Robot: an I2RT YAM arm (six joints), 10 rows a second.
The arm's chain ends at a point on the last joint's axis. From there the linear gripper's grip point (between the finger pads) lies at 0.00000 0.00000 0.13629 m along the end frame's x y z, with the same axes.
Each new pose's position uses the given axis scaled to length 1; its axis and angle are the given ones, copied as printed.
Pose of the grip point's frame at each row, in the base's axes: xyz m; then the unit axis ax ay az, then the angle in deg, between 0 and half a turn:
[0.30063 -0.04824 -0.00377 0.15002 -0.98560 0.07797 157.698]
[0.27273 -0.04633 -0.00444 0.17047 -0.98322 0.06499 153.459]
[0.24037 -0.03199 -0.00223 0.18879 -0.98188 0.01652 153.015]
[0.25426 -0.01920 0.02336 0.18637 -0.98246 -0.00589 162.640]
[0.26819 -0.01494 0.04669 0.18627 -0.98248 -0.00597 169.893]
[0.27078 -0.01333 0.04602 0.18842 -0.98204 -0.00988 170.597]
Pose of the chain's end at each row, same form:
[0.34854 -0.02032 0.12073 0.15002 -0.98560 0.07797 157.698]
[0.32975 -0.01945 0.11640 0.17047 -0.98322 0.06499 153.459]
[0.30029 -0.01613 0.11915 0.18879 -0.98188 0.01652 153.015]
[0.29450 -0.01316 0.15343 0.18637 -0.98246 -0.00589 162.640]
[0.29199 -0.01207 0.18086 0.18627 -0.98248 -0.00597 169.893]
[0.29315 -0.01176 0.18045 0.18842 -0.98204 -0.00988 170.597]

